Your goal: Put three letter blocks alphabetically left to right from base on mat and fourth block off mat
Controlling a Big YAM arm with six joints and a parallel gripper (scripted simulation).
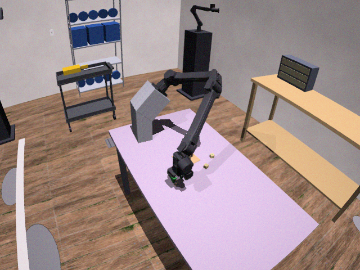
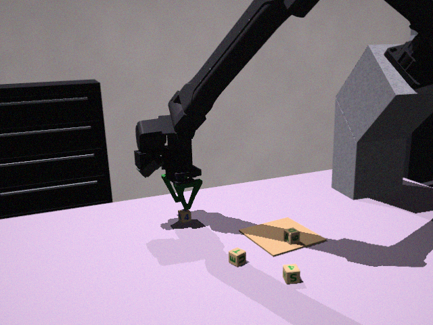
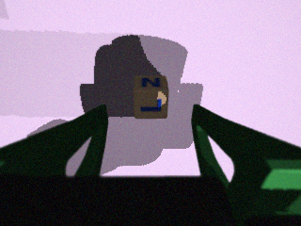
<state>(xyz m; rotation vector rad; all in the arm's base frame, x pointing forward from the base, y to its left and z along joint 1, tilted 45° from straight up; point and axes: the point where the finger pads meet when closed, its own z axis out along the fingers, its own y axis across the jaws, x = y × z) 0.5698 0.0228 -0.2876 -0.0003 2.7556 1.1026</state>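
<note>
My gripper is now 40 mm above the L block. Also, from my hand: T block (30 mm behind, 250 mm to the left, 40 mm below); D block (170 mm behind, 220 mm to the left, 30 mm below); tan mat (170 mm behind, 190 mm to the left, 50 mm below).
</note>
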